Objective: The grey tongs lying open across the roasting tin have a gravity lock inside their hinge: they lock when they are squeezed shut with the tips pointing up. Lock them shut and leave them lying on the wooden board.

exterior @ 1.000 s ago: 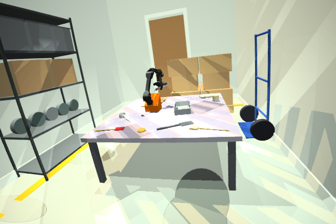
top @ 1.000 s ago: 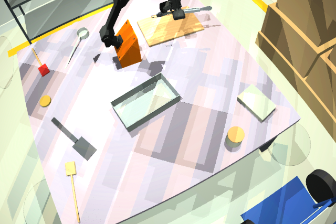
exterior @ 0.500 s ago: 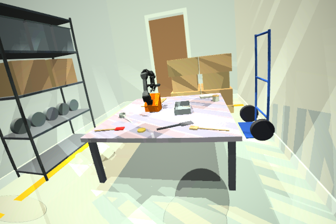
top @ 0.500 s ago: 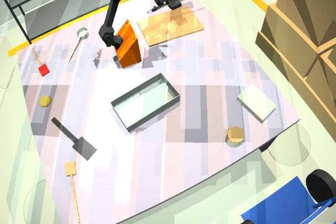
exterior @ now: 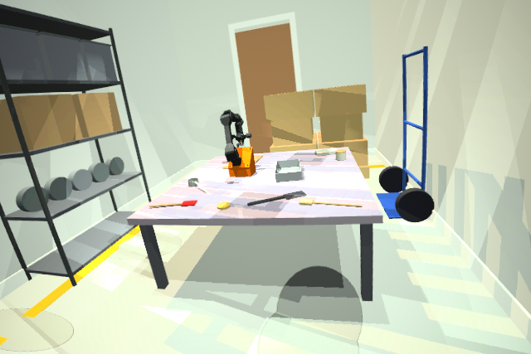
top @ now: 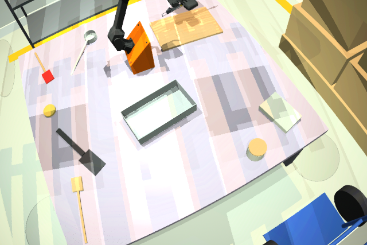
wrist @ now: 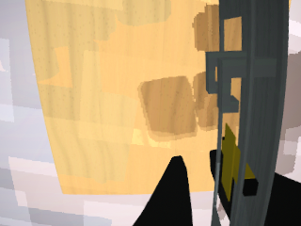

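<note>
Now: gripper tip 10 mm to the left of the wooden board and 140 mm above it. Round my gripper tip: yellow mark (30 mm to the right, 30 mm above); white block (700 mm ahead, 150 mm to the left, 140 mm below); grey roasting tin (450 mm ahead, 360 mm to the right, 120 mm below).
</note>
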